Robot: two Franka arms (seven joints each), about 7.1 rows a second.
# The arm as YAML. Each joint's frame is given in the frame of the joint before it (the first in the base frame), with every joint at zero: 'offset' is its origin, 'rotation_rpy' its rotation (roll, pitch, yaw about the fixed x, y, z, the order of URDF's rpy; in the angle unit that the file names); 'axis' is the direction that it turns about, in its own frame. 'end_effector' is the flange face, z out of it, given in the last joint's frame.
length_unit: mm
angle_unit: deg
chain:
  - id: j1
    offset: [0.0, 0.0, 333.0]
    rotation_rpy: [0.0, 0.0, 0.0]
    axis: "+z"
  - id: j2
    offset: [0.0, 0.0, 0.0]
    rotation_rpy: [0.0, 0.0, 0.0]
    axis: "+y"
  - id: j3
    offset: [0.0, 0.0, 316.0]
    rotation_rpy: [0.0, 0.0, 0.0]
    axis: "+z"
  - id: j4
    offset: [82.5, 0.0, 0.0]
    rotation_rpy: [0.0, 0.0, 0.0]
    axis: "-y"
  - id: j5
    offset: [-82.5, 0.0, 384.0]
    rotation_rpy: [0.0, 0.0, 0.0]
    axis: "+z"
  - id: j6
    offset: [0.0, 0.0, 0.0]
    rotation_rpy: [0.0, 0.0, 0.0]
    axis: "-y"
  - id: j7
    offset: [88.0, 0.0, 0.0]
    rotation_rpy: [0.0, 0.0, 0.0]
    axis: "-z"
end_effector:
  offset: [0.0, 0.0, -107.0]
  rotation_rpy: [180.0, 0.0, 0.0]
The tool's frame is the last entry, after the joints.
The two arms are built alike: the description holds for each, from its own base.
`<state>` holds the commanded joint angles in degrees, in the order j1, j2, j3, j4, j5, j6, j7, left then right.
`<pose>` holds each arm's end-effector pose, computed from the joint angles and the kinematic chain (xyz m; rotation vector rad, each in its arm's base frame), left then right.
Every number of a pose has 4 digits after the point. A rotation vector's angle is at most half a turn.
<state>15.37 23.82 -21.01 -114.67 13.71 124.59 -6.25 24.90 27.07 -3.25 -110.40 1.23 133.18 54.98</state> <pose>0.5806 -0.0441 0.2456 -3.0644 0.2041 0.3085 0.5733 0.2294 0.2368 2.9521 -0.8998 -0.0792</pose>
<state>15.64 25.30 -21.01 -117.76 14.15 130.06 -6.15 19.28 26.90 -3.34 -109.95 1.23 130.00 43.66</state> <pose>0.5701 -0.0466 0.2177 -3.0854 0.2263 0.2836 0.5899 0.1705 0.2375 2.9763 -0.7502 -0.1497</pose>
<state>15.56 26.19 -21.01 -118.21 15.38 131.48 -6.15 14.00 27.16 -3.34 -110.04 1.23 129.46 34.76</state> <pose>0.5683 -0.0485 0.2083 -3.0789 0.2554 0.2758 0.6010 0.1150 0.2334 3.0029 -0.6569 -0.1837</pose>
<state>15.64 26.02 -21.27 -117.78 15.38 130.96 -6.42 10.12 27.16 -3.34 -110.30 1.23 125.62 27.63</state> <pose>0.5703 -0.0496 0.2123 -3.0780 0.2501 0.2724 0.5979 0.0729 0.2270 3.0025 -0.5689 -0.2963</pose>
